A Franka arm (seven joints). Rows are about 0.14 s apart.
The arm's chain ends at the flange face. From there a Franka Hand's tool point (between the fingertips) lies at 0.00 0.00 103.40 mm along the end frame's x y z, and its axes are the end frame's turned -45 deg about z.
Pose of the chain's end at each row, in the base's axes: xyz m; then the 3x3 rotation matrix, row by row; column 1 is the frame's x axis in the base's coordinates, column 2 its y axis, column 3 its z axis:
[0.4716, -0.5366, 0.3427], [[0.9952, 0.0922, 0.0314], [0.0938, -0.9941, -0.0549], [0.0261, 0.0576, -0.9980]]
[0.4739, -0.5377, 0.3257], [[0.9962, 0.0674, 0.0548], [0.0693, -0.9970, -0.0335], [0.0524, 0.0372, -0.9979]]
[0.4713, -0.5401, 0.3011], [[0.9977, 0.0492, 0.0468], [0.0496, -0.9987, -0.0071], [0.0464, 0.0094, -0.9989]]
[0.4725, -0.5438, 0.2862], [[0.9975, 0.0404, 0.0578], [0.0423, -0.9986, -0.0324], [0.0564, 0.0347, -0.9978]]
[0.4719, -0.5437, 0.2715], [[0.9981, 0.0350, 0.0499], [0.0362, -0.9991, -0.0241], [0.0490, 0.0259, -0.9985]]
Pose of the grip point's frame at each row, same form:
[0.4748, -0.5423, 0.2395], [[0.6385, 0.7689, 0.0314], [0.7693, -0.6366, -0.0549], [-0.0223, 0.0592, -0.9980]]
[0.4796, -0.5412, 0.2225], [[0.6568, 0.7521, 0.0548], [0.7540, -0.6560, -0.0335], [0.0107, 0.0634, -0.9979]]
[0.4761, -0.5408, 0.1978], [[0.6707, 0.7403, 0.0468], [0.7413, -0.6711, -0.0071], [0.0262, 0.0395, -0.9989]]
[0.4785, -0.5472, 0.1830], [[0.6768, 0.7339, 0.0578], [0.7360, -0.6762, -0.0324], [0.0153, 0.0644, -0.9978]]
[0.4771, -0.5462, 0.1683], [[0.6810, 0.7305, 0.0499], [0.7321, -0.6809, -0.0241], [0.0163, 0.0530, -0.9985]]

